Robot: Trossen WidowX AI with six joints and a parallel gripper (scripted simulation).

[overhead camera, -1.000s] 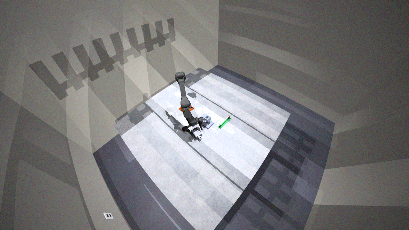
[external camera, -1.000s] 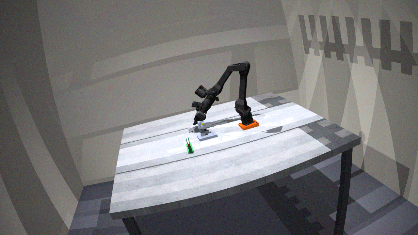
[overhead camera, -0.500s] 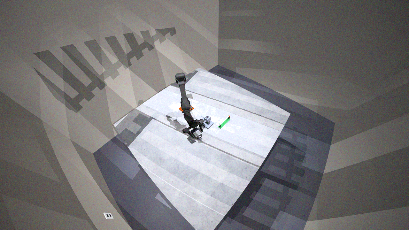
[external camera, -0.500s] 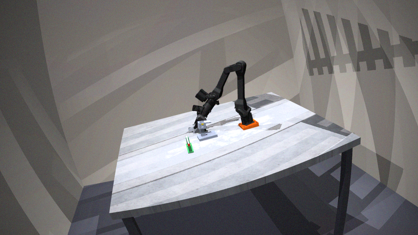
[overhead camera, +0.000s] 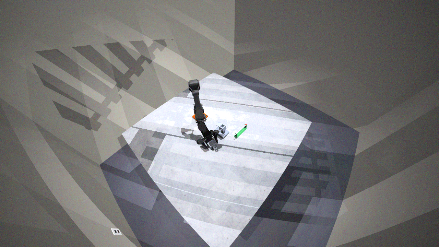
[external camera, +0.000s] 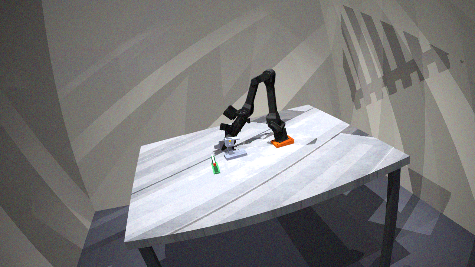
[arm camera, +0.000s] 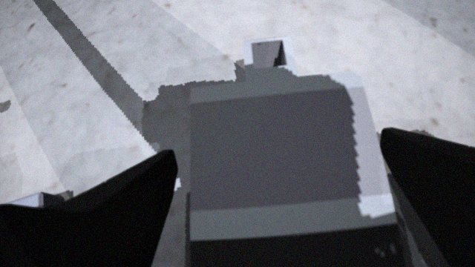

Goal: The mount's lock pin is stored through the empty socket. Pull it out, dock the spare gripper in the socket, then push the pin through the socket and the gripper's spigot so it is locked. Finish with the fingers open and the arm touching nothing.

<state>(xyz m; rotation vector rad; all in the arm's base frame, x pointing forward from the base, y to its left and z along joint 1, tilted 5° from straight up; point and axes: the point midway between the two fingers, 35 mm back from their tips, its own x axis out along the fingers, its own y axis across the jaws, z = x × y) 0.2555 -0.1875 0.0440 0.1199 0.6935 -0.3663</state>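
Now: gripper tip 160 mm to the right of the grey mount, 40 mm below it and 10 mm past it. From my gripper tip the other things lie so: green pin cradle: 240 mm to the left, 120 mm ahead, 10 mm above; then spare gripper: 10 mm behind, 10 mm above.
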